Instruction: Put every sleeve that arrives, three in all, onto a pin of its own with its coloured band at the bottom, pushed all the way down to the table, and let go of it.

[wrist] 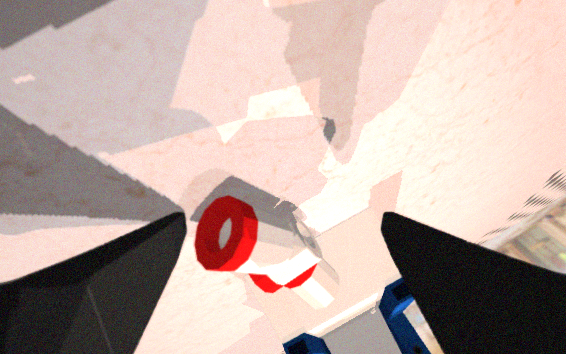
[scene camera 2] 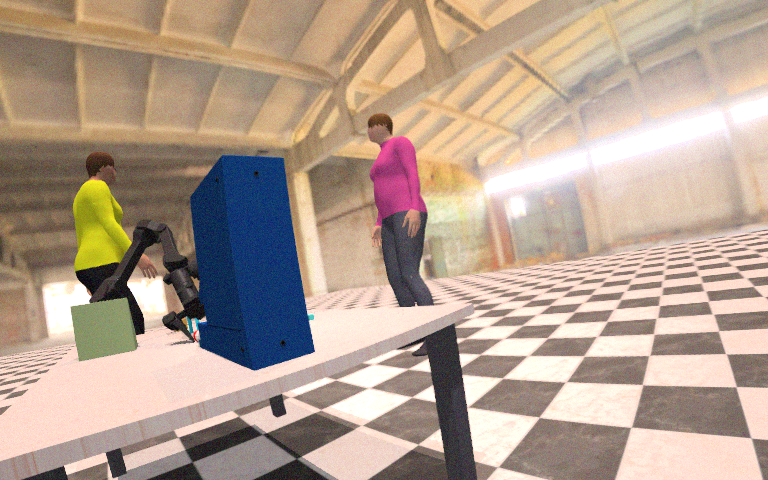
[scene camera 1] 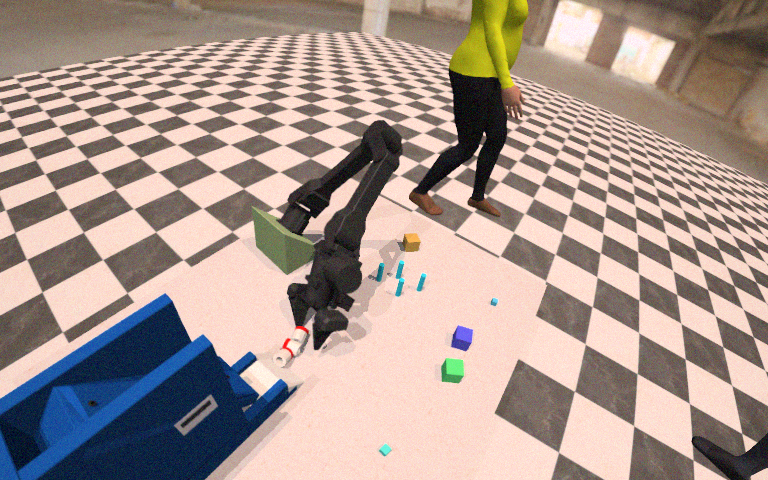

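Observation:
A white sleeve (scene camera 1: 292, 346) (wrist: 290, 265) with a red band at one end and a red ring partway along lies on its side on the table by the blue chute. Its banded end faces the arm. A bit of red on it shows in scene camera 2. My gripper (scene camera 1: 308, 335) (wrist: 285, 221) is open and low, its fingertips on either side of the banded end, with nothing held. In the wrist view the sleeve is nearer the left finger. Several cyan pins, such as the near one (scene camera 1: 399, 287) and the right one (scene camera 1: 421, 282), stand upright and bare.
A tall blue dispenser (scene camera 1: 135, 424) (scene camera 2: 260, 254) stands beside the sleeve. A green block (scene camera 1: 277, 243) (scene camera 2: 104, 331) is by the arm's base. An orange cube (scene camera 1: 411, 242) is behind the pins; a violet cube (scene camera 1: 462, 338) and green cube (scene camera 1: 452, 371) lie right. Two people stand beyond the table.

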